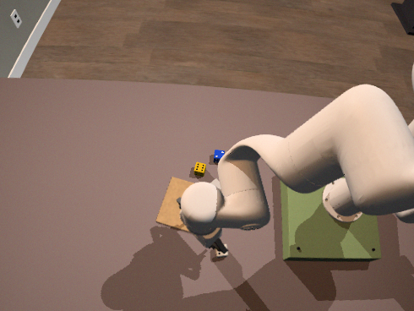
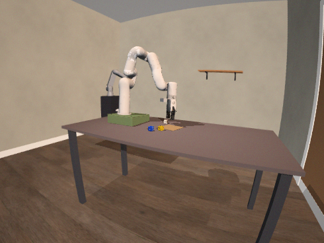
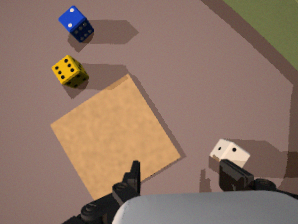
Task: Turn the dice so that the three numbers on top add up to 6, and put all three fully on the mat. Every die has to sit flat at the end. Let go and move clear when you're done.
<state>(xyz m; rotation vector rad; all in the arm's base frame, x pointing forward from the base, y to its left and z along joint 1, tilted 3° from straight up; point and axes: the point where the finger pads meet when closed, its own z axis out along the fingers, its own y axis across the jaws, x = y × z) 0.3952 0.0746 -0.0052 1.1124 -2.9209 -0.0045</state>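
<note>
Right now the white die is 5 cm to the left of my hand, 5 cm behind it and 4 cm below it. Round my hand: yellow die 19 cm to the right, 4 cm below; then blue die 23 cm to the right, 5 cm behind, 4 cm below; then tan mat 8 cm to the right, 6 cm below, 4 cm ahead.
</note>
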